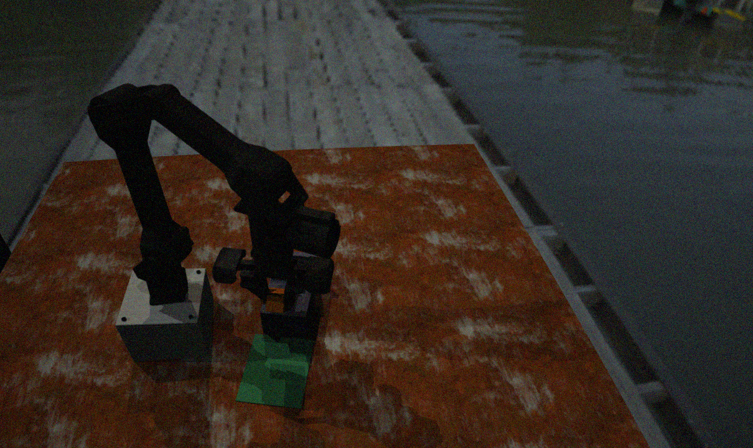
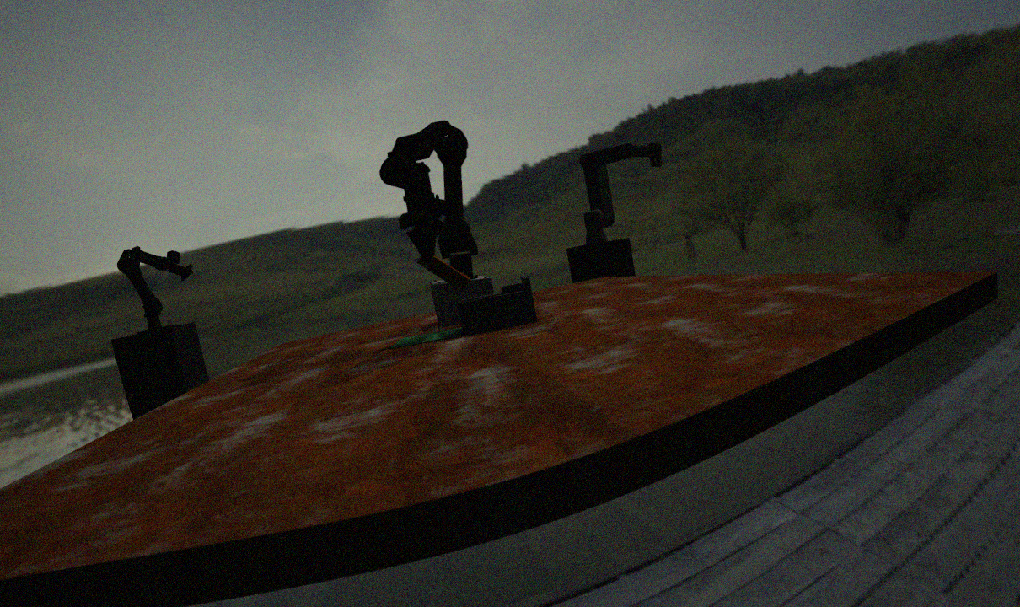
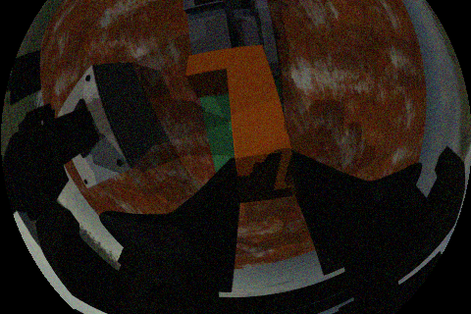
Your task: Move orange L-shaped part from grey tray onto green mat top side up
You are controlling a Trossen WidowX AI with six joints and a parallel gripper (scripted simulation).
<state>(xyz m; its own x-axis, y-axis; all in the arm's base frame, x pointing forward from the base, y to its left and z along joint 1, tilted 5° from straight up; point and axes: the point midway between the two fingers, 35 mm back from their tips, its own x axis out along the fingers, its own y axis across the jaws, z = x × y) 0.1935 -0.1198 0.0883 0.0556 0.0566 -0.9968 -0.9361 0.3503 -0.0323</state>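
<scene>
The green mat lies 2 cm behind my gripper tip, 3 cm to the right of it and 17 cm below it. From my gripper tip the other things lie so: orange L-shaped part 4 cm to the left, 3 cm below.
</scene>
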